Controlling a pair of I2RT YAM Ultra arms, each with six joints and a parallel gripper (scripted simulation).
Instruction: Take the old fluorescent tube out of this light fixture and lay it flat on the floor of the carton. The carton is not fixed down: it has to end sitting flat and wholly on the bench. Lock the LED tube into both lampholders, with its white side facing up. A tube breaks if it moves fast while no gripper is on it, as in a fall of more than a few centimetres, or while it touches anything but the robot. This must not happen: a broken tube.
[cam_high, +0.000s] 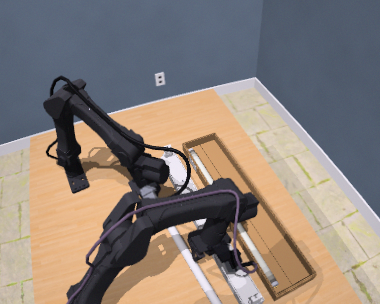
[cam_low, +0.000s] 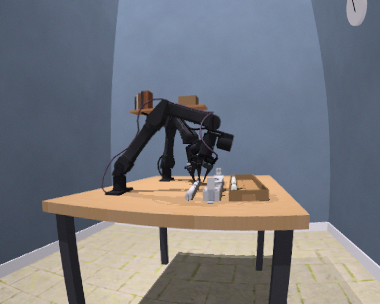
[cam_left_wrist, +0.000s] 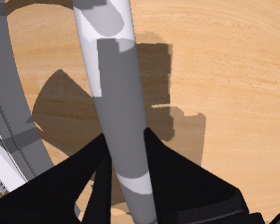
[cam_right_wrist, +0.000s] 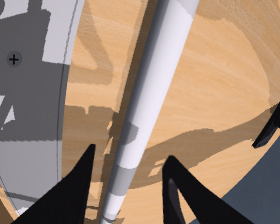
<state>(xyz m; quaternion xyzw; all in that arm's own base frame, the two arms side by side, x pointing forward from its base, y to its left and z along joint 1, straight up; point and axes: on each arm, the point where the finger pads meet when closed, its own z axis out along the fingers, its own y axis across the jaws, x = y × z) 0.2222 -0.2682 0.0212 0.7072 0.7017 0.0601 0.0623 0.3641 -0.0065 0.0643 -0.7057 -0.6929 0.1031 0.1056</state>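
My right hand is 170 mm to the left of the lampholder and 90 mm short of it. From my right hand the other things lie so: light fixture 130 mm to the left, 50 mm ahead, 10 mm below; then LED tube 110 mm to the left, 50 mm below, 50 mm behind; then old fluorescent tube 150 mm to the left, 140 mm ahead, 40 mm below.
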